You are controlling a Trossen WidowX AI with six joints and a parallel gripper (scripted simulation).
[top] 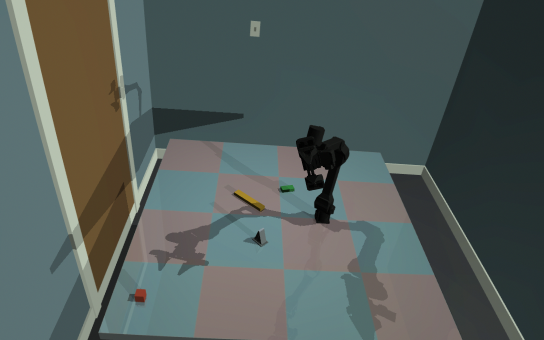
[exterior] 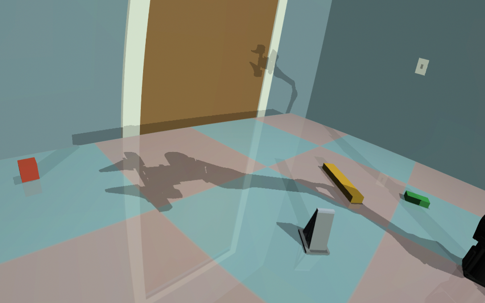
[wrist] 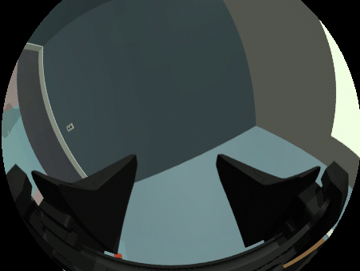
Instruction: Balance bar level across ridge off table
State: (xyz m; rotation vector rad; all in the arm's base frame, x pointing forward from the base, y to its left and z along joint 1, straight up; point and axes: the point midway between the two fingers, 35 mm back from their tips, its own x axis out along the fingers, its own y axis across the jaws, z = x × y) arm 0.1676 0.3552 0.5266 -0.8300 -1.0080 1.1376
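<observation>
Right now the yellow bar is 180 mm ahead of my gripper tip, 490 mm to the right of it and 530 mm below it. The rest, counted from my gripper tip: red cube: 570 mm ahead, 110 mm to the left, 520 mm below; then green block: 10 mm behind, 600 mm to the right, 530 mm below.
</observation>
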